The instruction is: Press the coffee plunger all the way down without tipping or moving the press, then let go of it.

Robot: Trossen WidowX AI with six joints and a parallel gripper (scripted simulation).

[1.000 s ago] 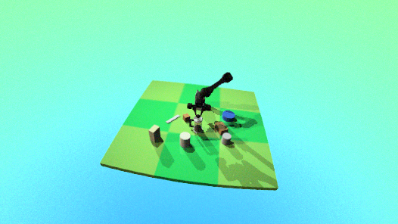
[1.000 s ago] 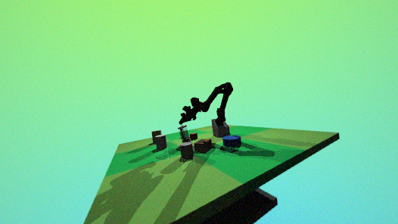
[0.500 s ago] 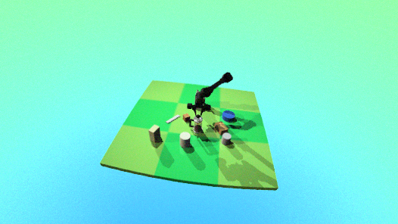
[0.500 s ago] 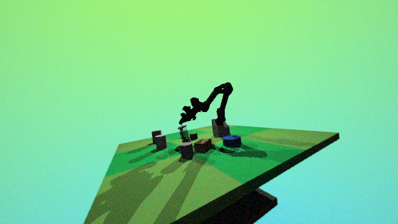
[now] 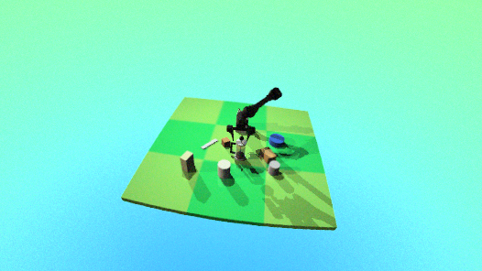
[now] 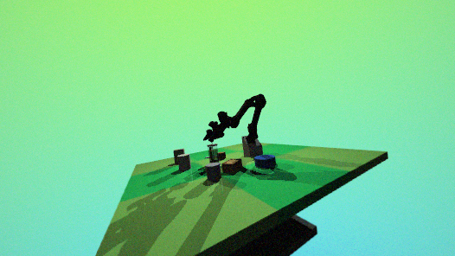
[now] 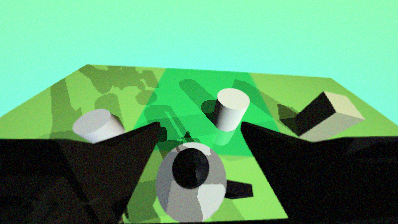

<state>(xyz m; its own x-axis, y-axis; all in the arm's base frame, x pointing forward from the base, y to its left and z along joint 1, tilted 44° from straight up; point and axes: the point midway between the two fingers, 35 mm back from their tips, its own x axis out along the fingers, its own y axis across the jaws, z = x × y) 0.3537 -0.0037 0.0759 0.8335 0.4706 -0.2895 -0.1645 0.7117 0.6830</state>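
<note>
My gripper tip is now 90 mm above the coffee press, 40 mm past it and 10 mm to the left of it. Round my gripper tip: grey cylinder 250 mm to the left, 140 mm below, 40 mm ahead; then small brown cube 150 mm below, 140 mm behind, 130 mm to the right; then brown box 200 mm to the left, 150 mm below, 90 mm behind.
</note>
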